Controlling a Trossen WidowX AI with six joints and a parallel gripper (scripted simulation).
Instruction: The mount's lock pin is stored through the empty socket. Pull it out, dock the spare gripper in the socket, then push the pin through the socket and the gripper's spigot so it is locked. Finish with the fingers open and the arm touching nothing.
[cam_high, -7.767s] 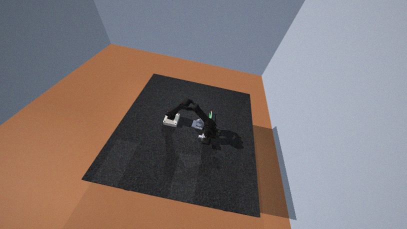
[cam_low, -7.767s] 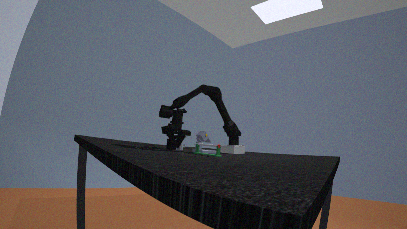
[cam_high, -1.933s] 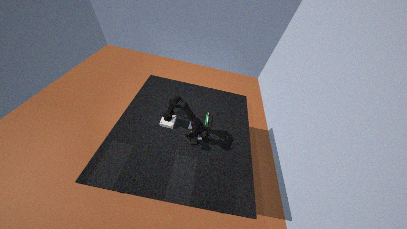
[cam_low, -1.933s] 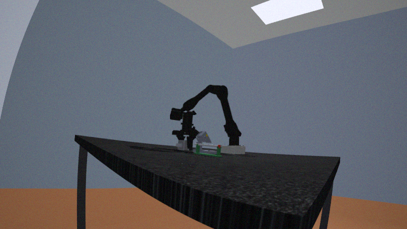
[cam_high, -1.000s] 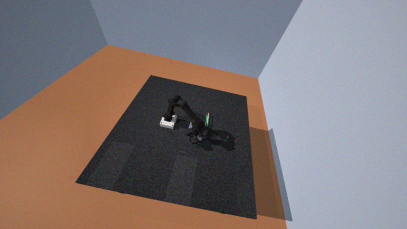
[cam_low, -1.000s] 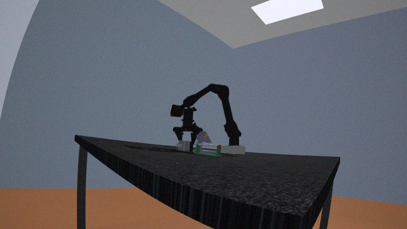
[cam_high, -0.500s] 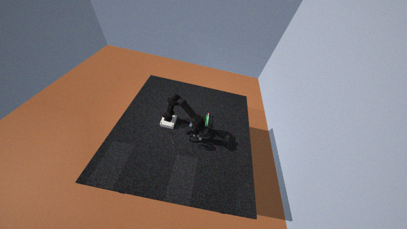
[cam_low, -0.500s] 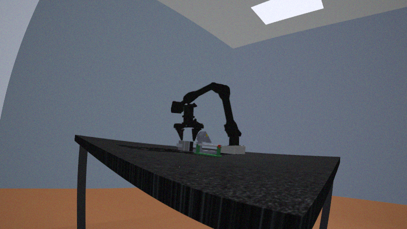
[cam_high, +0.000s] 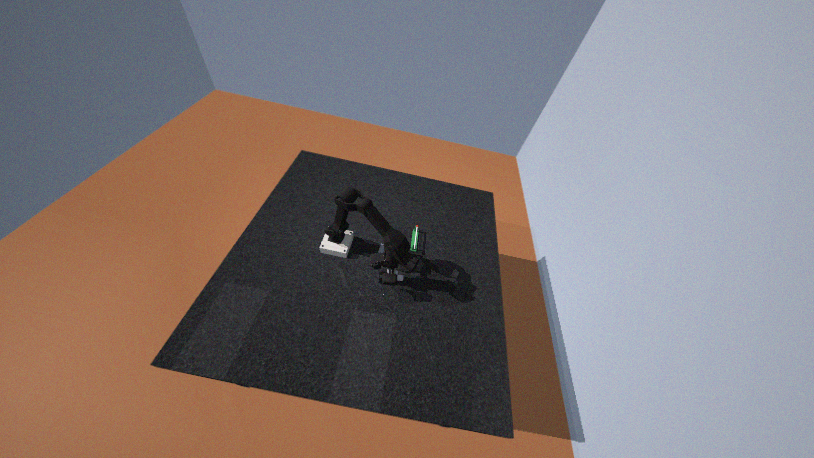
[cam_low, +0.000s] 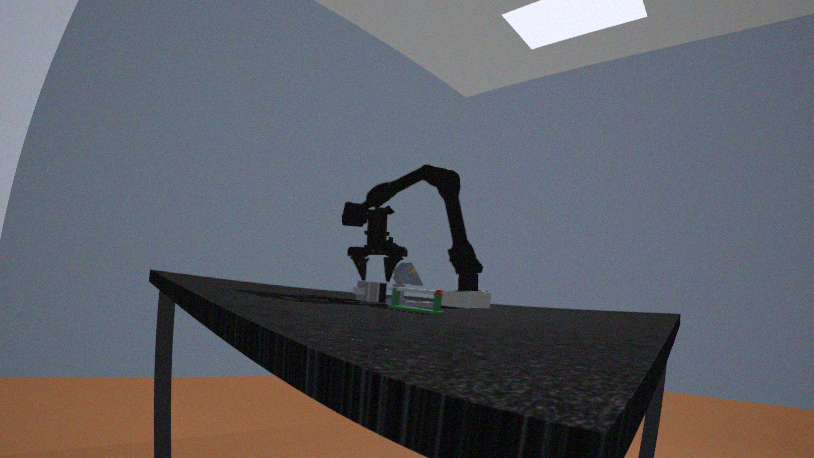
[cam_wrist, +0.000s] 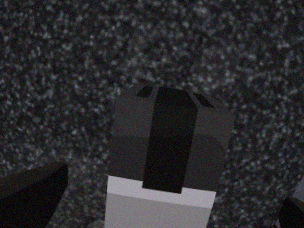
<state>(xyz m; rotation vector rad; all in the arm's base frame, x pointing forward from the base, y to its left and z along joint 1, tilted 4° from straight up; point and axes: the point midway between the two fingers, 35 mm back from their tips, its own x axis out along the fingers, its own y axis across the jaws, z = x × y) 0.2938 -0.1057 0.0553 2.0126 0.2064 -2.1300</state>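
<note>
The spare gripper is 30 mm below my gripper tip and 20 mm ahead of it. The rest, counted from my gripper tip: green cradle (260 mm to the left, 80 mm ahead, 40 mm below); then grey mount (140 mm to the left).
</note>
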